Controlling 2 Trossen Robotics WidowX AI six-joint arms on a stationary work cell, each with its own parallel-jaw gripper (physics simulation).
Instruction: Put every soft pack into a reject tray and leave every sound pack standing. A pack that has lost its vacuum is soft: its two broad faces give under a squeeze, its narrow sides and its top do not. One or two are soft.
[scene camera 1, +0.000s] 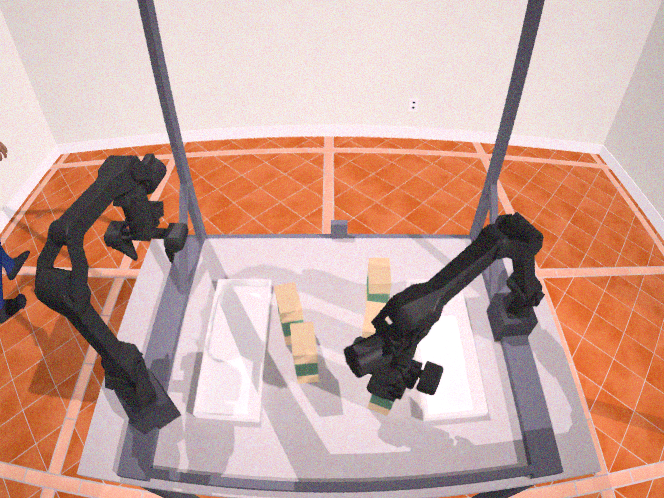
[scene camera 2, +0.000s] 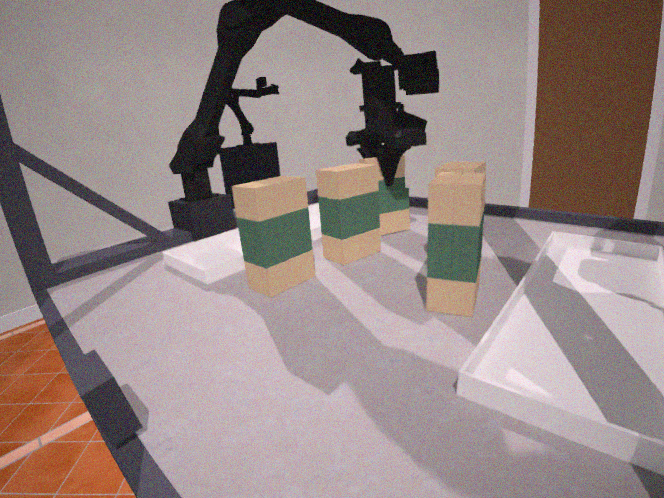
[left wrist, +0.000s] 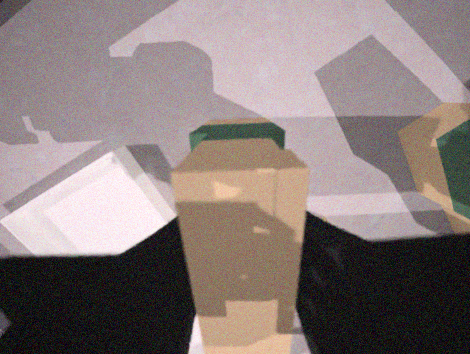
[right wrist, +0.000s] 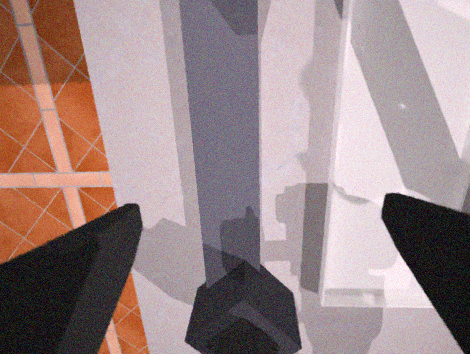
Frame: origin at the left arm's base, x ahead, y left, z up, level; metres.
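Where they show: left gripper, between the fingertips: (scene camera 2: 384, 184) (left wrist: 238, 202); right gripper, between the fingertips: (scene camera 1: 154, 260) (right wrist: 261, 209); left arm's base, origin of its link: (scene camera 1: 516, 307) (scene camera 2: 198, 198); right arm's base, origin of its link: (scene camera 1: 140, 395) (right wrist: 242, 344).
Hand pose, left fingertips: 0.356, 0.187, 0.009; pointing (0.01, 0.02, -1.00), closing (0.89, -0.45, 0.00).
Each offset is from my left fingertips to the top centre of the thing, as dx, dy, dz.
My left gripper (scene camera 1: 394, 392) (scene camera 2: 389, 181) (left wrist: 238, 202) is shut on a tan pack with a green band @(+0.000, -0.004, +0.052) (scene camera 1: 379, 405) (scene camera 2: 395, 206) (left wrist: 240, 187); the fingers press its two opposite sides near the top. The pack stands upright at the front right in scene camera 1, partly hidden by the gripper. Other packs stand: one at back right (scene camera 1: 379, 276) (scene camera 2: 273, 235), one in front of it @(+0.023, -0.140, +0.051) (scene camera 1: 371, 316) (scene camera 2: 349, 217), and two left of centre (scene camera 1: 289, 302) (scene camera 2: 461, 167), (scene camera 1: 304, 343) (scene camera 2: 453, 251). My right gripper (scene camera 1: 150, 256) (right wrist: 261, 209) is open and empty, high at the left.
A white tray @(+0.357, -0.148, -0.067) (scene camera 1: 227, 418) (scene camera 2: 525, 420) (right wrist: 326, 250) lies on the left in scene camera 1, close beside the two left packs. Another white tray (scene camera 1: 455, 417) (scene camera 2: 185, 272) lies on the right, partly under the left arm. Dark frame beams border the table.
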